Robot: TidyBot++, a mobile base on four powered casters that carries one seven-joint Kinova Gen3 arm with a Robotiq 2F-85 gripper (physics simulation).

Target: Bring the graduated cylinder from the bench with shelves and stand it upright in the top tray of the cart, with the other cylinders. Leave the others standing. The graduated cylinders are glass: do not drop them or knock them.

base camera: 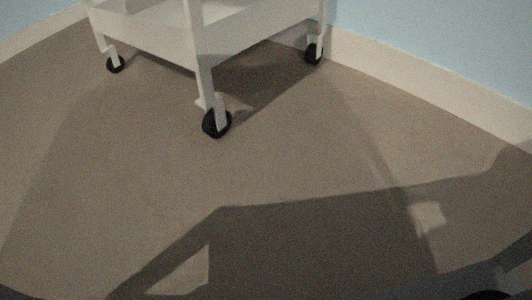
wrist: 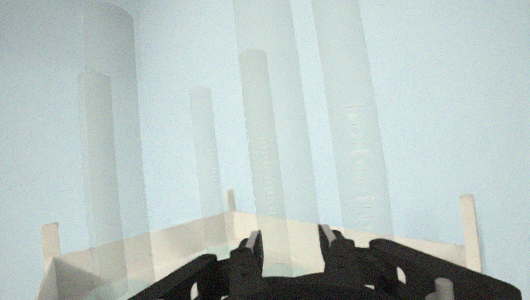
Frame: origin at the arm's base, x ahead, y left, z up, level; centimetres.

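Seen in the pictures: gripper, fingertip midpoint: (wrist: 290, 240).
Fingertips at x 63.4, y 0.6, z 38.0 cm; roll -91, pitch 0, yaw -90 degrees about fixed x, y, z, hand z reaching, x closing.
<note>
A point is followed by its place in that frame.
My gripper (wrist: 290, 240) {z 38.0, x 63.4, y 0.6 cm} is shut on a wide, clear graduated cylinder (wrist: 267, 30) {z 52.4, x 60.3, y 0.4 cm}, which rises between the fingers and runs out of the top of the wrist view; its base is hidden. Beyond the fingers is the top tray (wrist: 185, 234) {z 31.0, x 90.4, y 22.4 cm} of the white cart (wrist: 467, 220) {z 36.2, x 68.5, y -16.4 cm} (base camera: 260, 36) {z -25.8, x 55.0, y -2.9 cm}. Several other glass cylinders stand upright there: a wide one (wrist: 107, 40) {z 56.4, x 63.7, y 14.5 cm} and a narrower one (wrist: 97, 150) {z 46.7, x 63.3, y 15.7 cm} at the left, a thin one (wrist: 206, 150) {z 47.5, x 86.8, y 14.7 cm}, a medium one (wrist: 257, 110) seen through the held glass, and a wide one with white marks (wrist: 357, 150) {z 44.1, x 65.7, y -5.9 cm} at the right. Whether the held cylinder touches the tray cannot be told.
In the base camera view, the cart's near leg ends in a black caster (base camera: 216, 124) {z -36.1, x 45.5, y 5.2 cm}; two more casters (base camera: 115, 63) {z -36.5, x 75.2, y 35.0 cm} (base camera: 313, 54) {z -36.2, x 66.6, y -14.9 cm} show behind. The blue wall (base camera: 425, 35) {z -25.7, x 57.2, y -36.2 cm} with its pale baseboard (base camera: 420, 87) {z -37.1, x 54.7, y -37.0 cm} runs behind and right of the cart. Raised corner posts (wrist: 50, 240) {z 35.9, x 75.6, y 37.0 cm} (wrist: 231, 200) {z 35.7, x 99.3, y 14.2 cm} edge the tray.
</note>
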